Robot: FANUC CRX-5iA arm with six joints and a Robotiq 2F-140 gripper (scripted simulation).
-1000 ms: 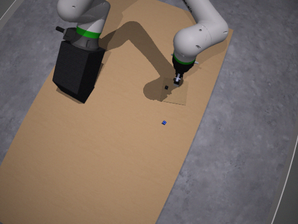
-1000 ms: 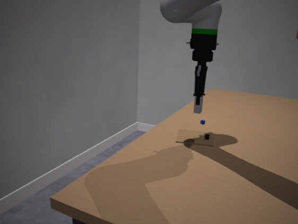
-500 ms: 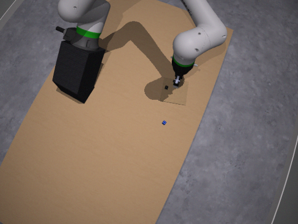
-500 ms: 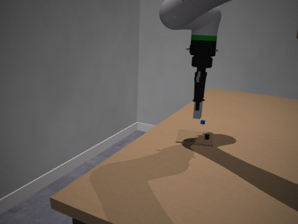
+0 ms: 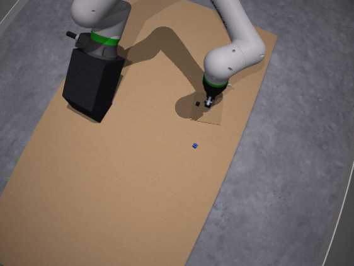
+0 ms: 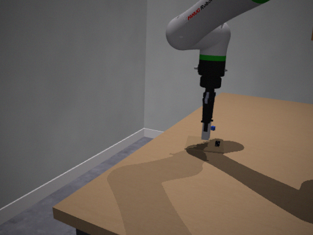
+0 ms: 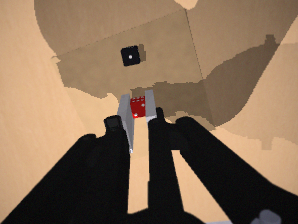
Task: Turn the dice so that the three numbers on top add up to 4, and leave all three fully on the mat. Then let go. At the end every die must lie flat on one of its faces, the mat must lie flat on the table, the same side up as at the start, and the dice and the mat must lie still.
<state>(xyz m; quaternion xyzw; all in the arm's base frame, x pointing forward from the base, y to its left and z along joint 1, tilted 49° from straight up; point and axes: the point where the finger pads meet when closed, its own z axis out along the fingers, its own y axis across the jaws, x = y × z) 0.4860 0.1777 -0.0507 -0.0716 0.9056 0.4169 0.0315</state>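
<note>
Right now the tan mat is 50 mm below my hand. Round my hand: red die 30 mm below; blue die 190 mm to the right, 50 mm below, 30 mm ahead; black die 50 mm behind, 40 mm below, 10 mm to the right.
</note>
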